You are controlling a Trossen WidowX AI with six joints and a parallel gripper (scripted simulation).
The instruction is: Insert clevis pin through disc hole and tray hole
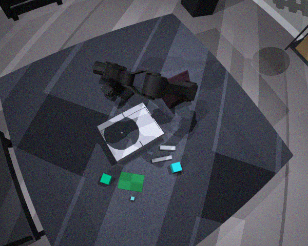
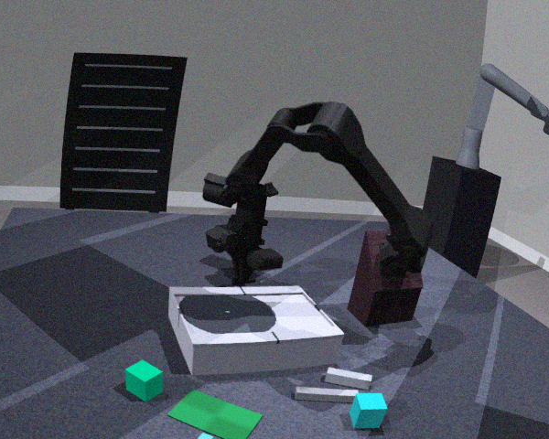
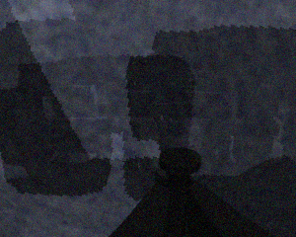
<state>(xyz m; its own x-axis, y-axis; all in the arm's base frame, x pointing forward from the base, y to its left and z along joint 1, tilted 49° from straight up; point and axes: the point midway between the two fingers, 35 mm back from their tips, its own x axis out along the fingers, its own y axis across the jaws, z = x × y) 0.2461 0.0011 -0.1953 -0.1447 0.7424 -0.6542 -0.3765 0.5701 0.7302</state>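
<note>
My gripper tip is now 10 mm below the clevis pin and 10 mm past it. Also, from my gripper tip: rimmed steel tray (240 mm to the left, 40 mm above, 30 mm ahead); green cube (400 mm to the left, 210 mm ahead, 20 mm above); dark aluminium disc (230 mm to the left, 70 mm ahead, 60 mm above).
</note>
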